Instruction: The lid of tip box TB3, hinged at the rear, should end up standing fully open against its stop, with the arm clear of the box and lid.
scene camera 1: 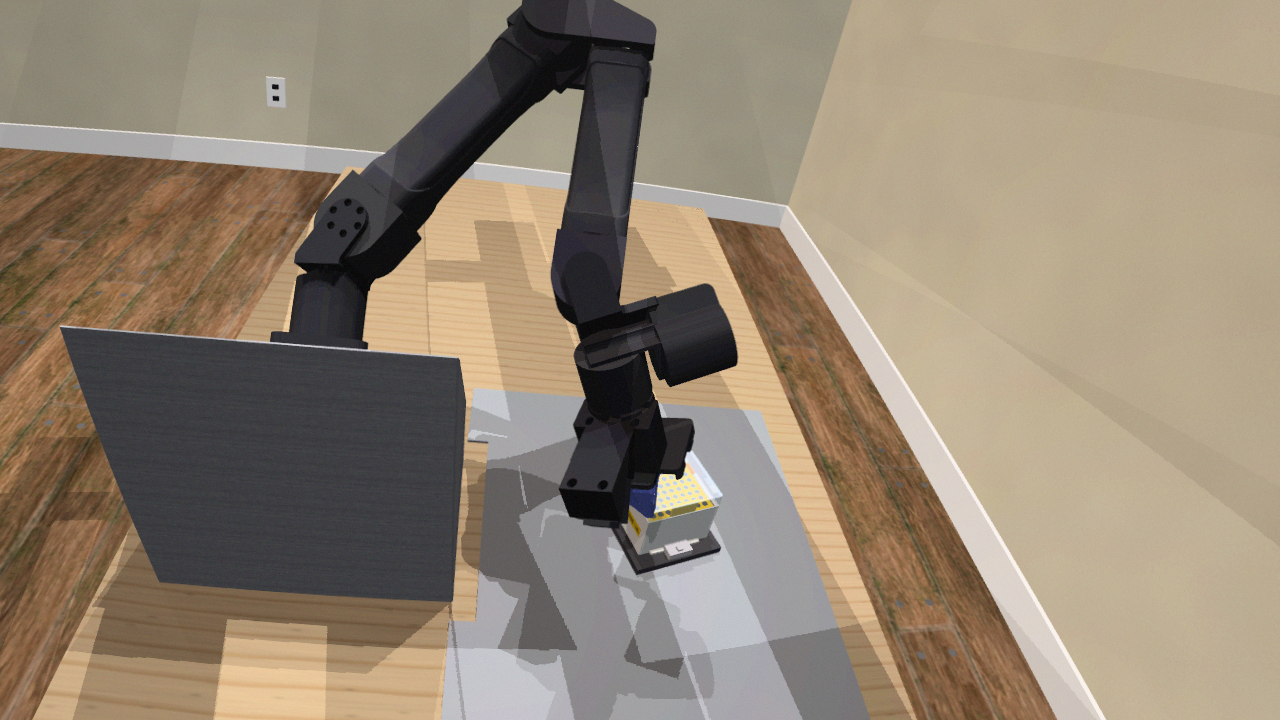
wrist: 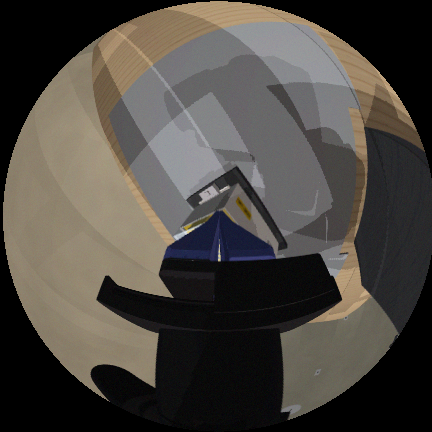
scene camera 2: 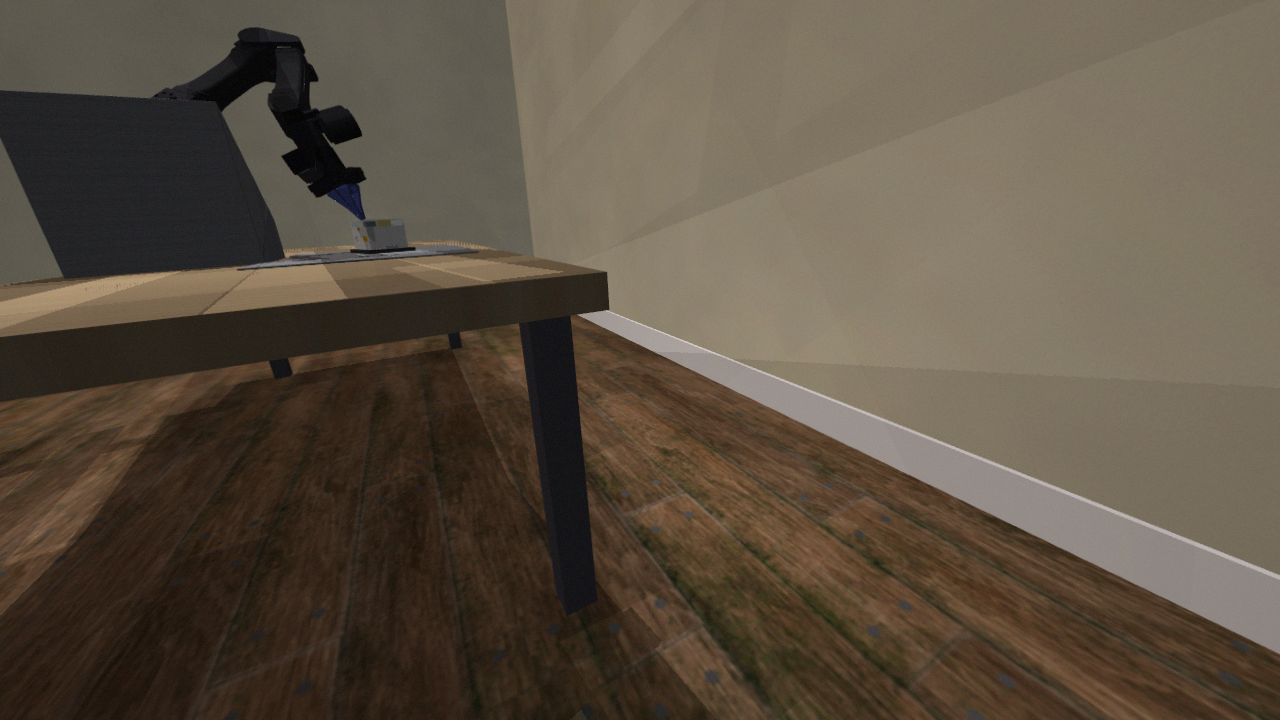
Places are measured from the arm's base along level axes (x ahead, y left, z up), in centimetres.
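Where they show: gripper, fingertip midpoint: (scene camera 1: 650, 513) (wrist: 218, 216) (scene camera 2: 363, 219); arm's base, link origin: (scene camera 1: 322, 368) (scene camera 2: 164, 155).
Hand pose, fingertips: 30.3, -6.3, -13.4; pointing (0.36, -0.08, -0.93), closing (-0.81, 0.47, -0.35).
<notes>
Things, the pixels of their top centre, and the offset from my fingertips, as dx, dy, dz. "spot": a spot on its surface instead. Level surfaces: height alone.
- Tip box TB3, top centre: (scene camera 1: 662, 463) (wrist: 223, 260) (scene camera 2: 375, 219) +3.2, +6.7, +0.1
- dark base, surface spot: (scene camera 1: 680, 562) spot: +4.7, -1.0, -7.5
- grey mat, surface height: dz -7.7
Tip box TB3 (scene camera 1: 684, 528) (scene camera 2: 384, 236) (wrist: 250, 225) is a small pale box with yellow labels, upright on a dark base (scene camera 1: 680, 562) (wrist: 264, 212). Its yellow, blue-dotted top shows in scene view 1. A clear, pale-edged part (scene camera 1: 704, 474), apparently the lid, shows along the box's right side. The gripper and arm hide the rear, so the lid's angle cannot be told. My gripper (scene camera 1: 642, 501) (scene camera 2: 361, 215) (wrist: 218, 216) is shut and empty, its blue fingertips pointing down at the box's top left. Whether they touch box or lid cannot be told.
A large dark grey block (scene camera 1: 268, 465) (scene camera 2: 134, 179) (wrist: 395, 210) stands left of the box on the wooden table (scene camera 1: 384, 662) (scene camera 2: 465, 300). A grey mat (scene camera 1: 760, 617) (wrist: 260, 45) lies under the box. A beige wall (scene camera 1: 1074, 268) rises beyond the table's right edge.
</notes>
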